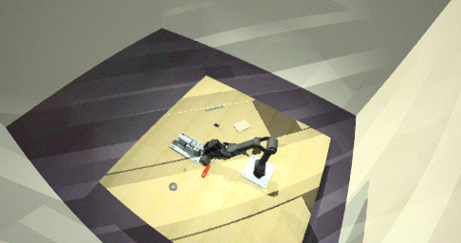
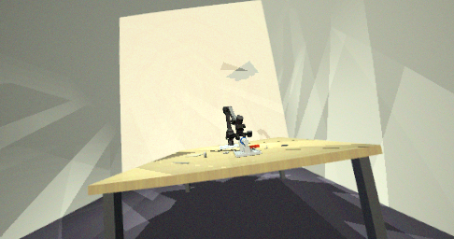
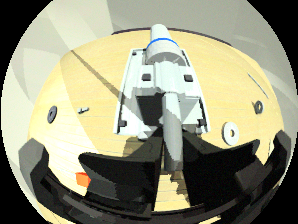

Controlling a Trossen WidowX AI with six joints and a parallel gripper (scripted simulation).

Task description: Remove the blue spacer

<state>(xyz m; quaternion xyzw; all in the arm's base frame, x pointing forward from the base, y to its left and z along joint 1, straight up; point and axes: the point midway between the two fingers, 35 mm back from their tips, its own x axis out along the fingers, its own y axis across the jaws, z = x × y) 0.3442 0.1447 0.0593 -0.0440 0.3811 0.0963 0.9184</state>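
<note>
The long pale shaft lies 60 mm ahead of my gripper tip, 20 mm above it and 10 mm to the left of it. Round my gripper tip: thin bar 380 mm to the right, 240 mm ahead, 50 mm below; then blue spacer 90 mm ahead, 20 mm to the left, 20 mm above; then paper slip 400 mm to the right, 50 mm below, 30 mm behind.
</note>
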